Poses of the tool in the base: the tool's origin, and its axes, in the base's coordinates. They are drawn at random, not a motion.
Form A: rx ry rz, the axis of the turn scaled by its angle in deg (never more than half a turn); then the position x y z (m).
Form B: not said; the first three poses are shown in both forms.
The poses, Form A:
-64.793, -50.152, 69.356, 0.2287, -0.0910, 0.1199
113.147, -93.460, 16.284, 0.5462, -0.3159, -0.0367
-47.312, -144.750, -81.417, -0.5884, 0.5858, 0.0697
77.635, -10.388, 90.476, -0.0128, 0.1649, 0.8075
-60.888, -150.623, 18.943, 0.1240, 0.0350, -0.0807
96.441, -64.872, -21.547, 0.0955, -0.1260, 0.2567
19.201, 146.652, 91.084, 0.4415, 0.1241, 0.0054
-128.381, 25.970, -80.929, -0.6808, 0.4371, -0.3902
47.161, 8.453, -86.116, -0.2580, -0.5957, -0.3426
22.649, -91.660, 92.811, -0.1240, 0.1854, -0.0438
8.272, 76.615, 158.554, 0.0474, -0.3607, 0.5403
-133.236, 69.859, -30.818, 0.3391, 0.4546, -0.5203
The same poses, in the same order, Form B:
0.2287, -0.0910, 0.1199, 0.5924, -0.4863, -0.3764, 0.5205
0.5462, -0.3159, -0.0367, 0.2785, 0.7360, -0.6079, 0.1059
-0.5884, 0.5858, 0.0697, 0.0638, -0.2734, -0.8365, -0.4705
-0.0128, 0.1649, 0.8075, 0.5025, 0.5609, -0.0751, 0.6537
0.1240, 0.0350, -0.0807, 0.1429, -0.3684, -0.9114, 0.1146
0.0955, -0.1260, 0.2567, 0.5135, 0.7001, -0.4709, -0.1564
0.4415, 0.1241, 0.0054, 0.0549, 0.1104, 0.8430, 0.5236
-0.6808, 0.4371, -0.3902, 0.2252, -0.8124, 0.1643, -0.5121
-0.2580, -0.5957, -0.3426, 0.6524, 0.3627, 0.0650, -0.6622
-0.1240, 0.1854, -0.0438, 0.4036, 0.1565, -0.6334, 0.6414
0.0474, -0.3607, 0.5403, 0.0324, 0.0469, 0.4344, 0.8989
0.3391, 0.4546, -0.5203, 0.2287, -0.8446, 0.4429, -0.1954

